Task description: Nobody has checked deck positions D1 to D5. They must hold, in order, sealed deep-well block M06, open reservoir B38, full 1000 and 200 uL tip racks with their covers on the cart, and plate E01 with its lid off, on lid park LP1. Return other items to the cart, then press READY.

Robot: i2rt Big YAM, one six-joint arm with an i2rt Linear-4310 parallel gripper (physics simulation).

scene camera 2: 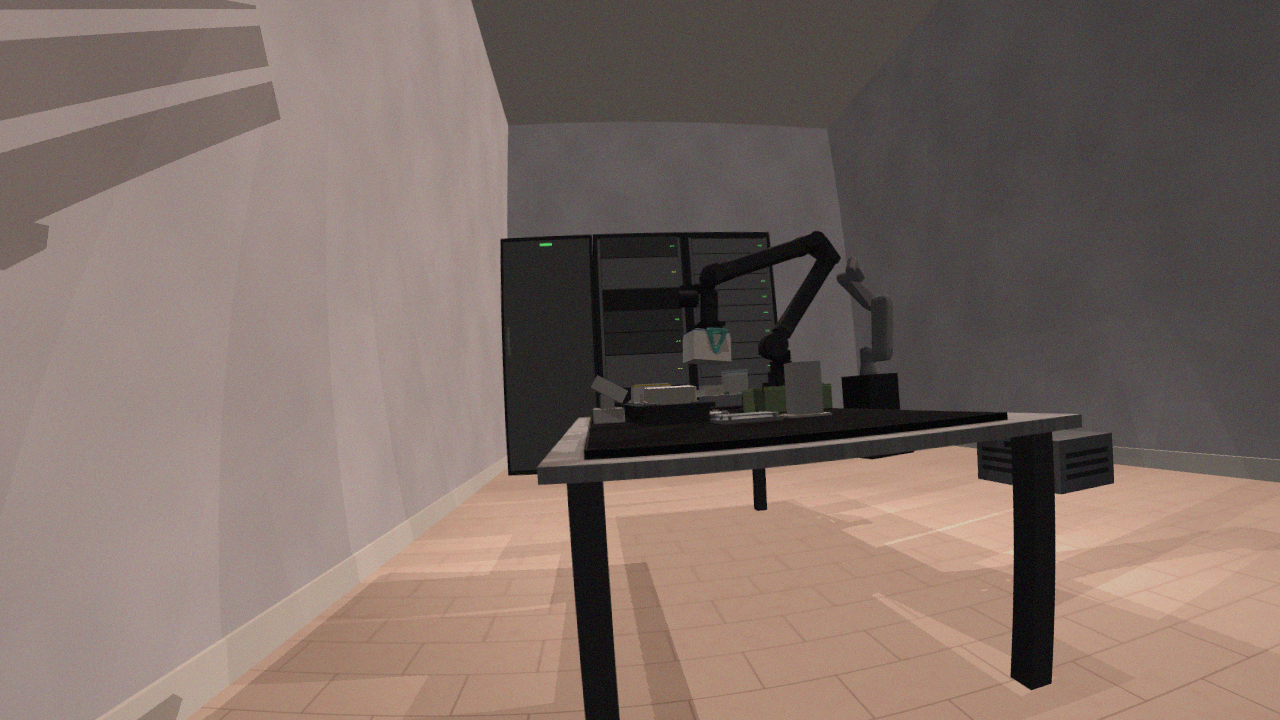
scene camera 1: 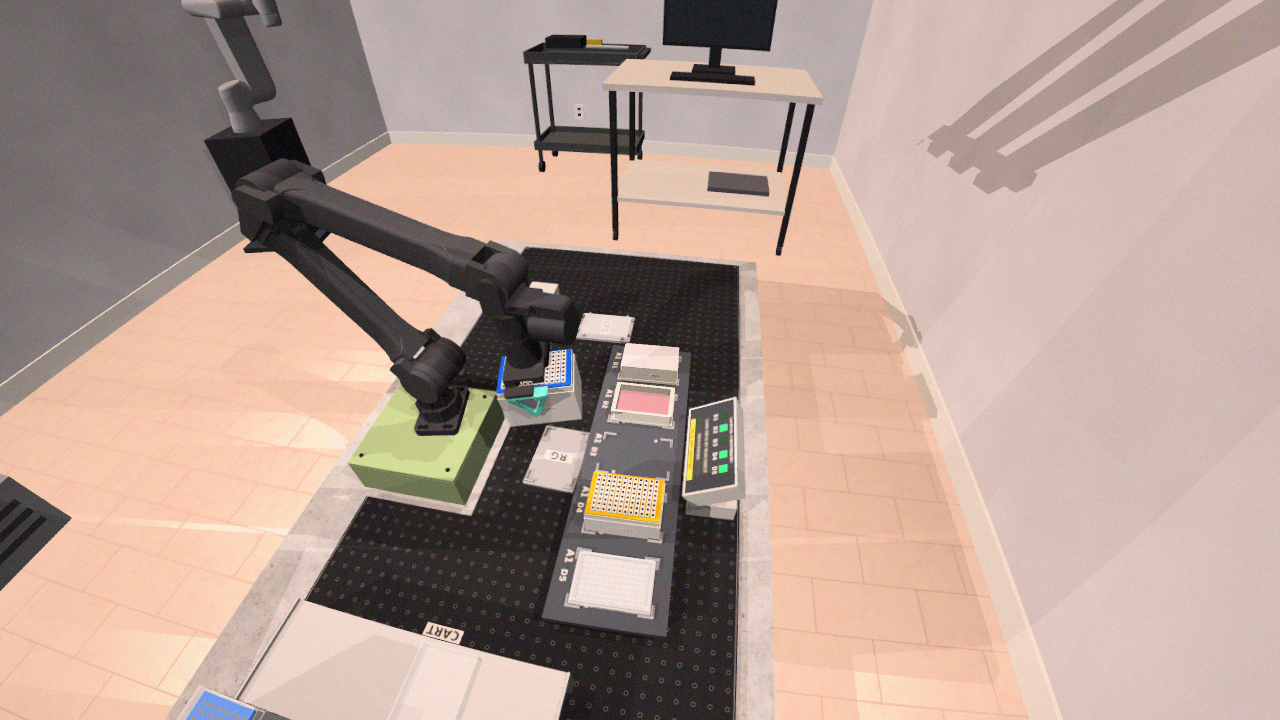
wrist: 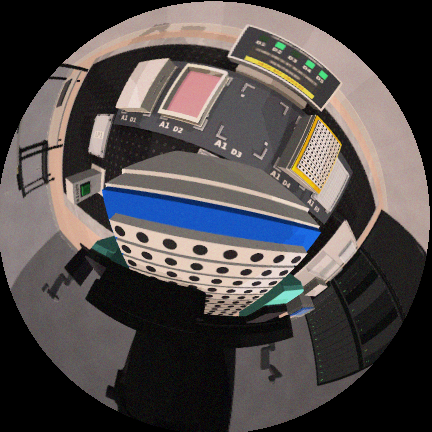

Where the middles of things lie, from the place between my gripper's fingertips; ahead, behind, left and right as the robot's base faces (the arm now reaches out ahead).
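Labels:
There's a pink plate (scene camera 1: 651, 405) that's 19 cm ahead of my hand, 9 cm to the left of it and 13 cm below it. The cart tray (scene camera 1: 322, 656) is 18 cm behind my hand, 50 cm to the right of it and 13 cm below it. And then the white device with green screen (scene camera 2: 803, 385): my hand is 5 cm past it, 13 cm above it and 42 cm to the right of it.

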